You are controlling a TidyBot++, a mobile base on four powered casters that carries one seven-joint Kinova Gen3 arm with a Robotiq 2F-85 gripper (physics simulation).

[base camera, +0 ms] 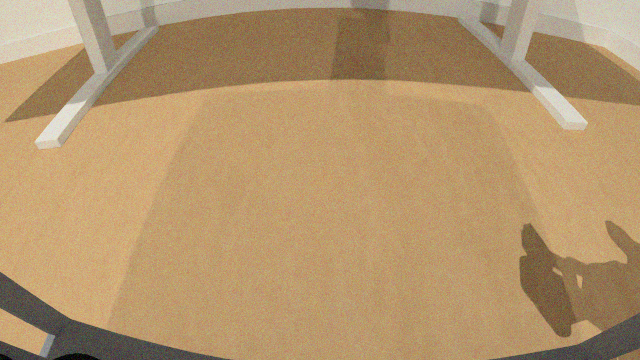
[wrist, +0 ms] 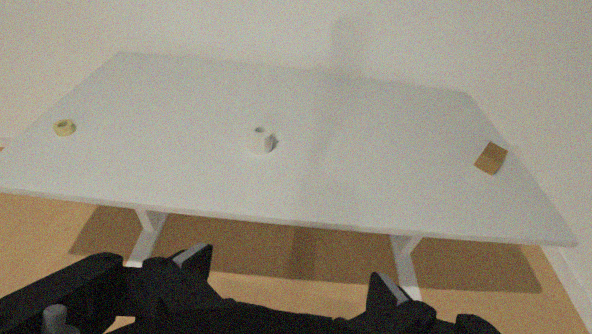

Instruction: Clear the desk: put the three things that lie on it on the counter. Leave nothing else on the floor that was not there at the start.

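Frame: origin at the arm's base, x ahead, y left, z up, level; centimetres.
Where they show: gripper, fingertip midpoint: (wrist: 289,276).
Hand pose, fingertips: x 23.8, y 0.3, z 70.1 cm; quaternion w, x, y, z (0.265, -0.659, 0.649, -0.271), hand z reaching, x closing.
Observation:
Things, the pixels of their top centre, and the offset from my fingertips. "pt": a spot on its surface instead. Level surfaces: height alone.
- white desk, its level: dz -37.8 cm
- small yellow ring-shaped thing, middle of its top: (wrist: 62,124) dx +45.9, dy +68.4, dz -35.3 cm
- brown-orange block, middle of its top: (wrist: 495,152) dx +64.5, dy -55.9, dz -32.8 cm
- desk's left leg, surface spot: (base camera: 92,95) pt dx +46.4, dy +62.6, dz -107.7 cm
- wooden floor, its level: dz -109.8 cm
The white desk (wrist: 200,175) spans the wrist view. A small yellow ring-shaped thing (wrist: 64,128) lies near its left end. A whitish, tapered thing with a hole in its top (wrist: 260,141) stands near the middle. A brown-orange block (wrist: 491,159) lies near the right edge. My gripper (wrist: 289,276) is open and empty, with its fingers wide apart at the bottom of the wrist view, on the near side of the desk's front edge. The counter does not show in either view.
The desk's left leg (base camera: 92,95) (wrist: 146,242) and right leg (base camera: 545,90) (wrist: 406,265) have long feet that reach forward on the wooden floor (base camera: 320,200). A pale wall (wrist: 280,30) stands behind the desk. The arm's shadow falls on the floor at the right of the base camera view.

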